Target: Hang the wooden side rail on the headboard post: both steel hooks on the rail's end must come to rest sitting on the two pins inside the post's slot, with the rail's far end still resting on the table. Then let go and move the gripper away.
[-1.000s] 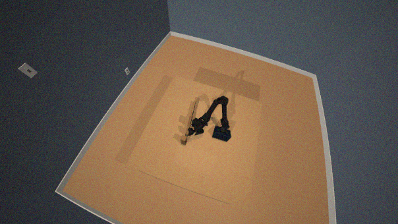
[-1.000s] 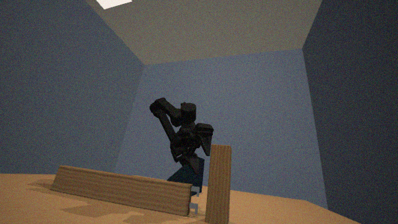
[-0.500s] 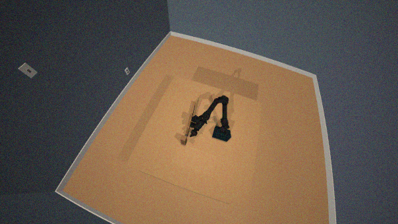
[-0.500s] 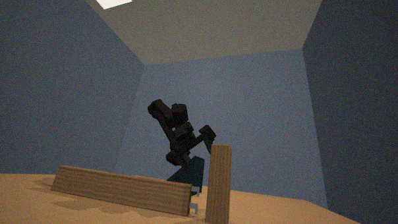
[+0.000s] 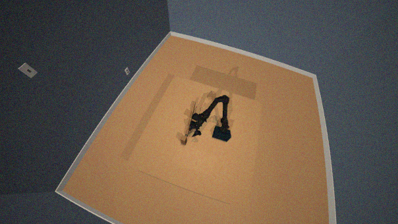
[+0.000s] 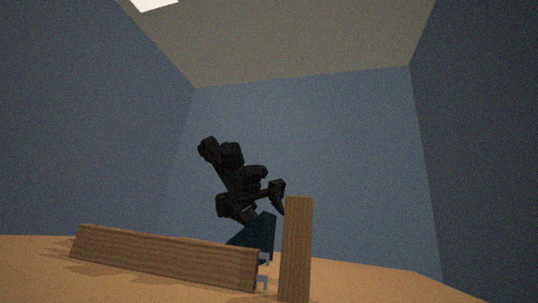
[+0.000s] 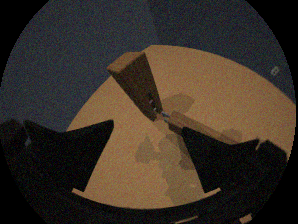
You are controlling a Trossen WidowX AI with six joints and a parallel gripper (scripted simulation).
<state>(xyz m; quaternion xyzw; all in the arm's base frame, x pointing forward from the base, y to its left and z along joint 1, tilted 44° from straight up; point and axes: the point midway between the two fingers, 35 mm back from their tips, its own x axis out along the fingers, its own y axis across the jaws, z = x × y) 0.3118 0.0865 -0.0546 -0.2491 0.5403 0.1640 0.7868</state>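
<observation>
My gripper tip is 8 cm to the right of the headboard post, 5 cm short of it and 4 cm above it.
</observation>
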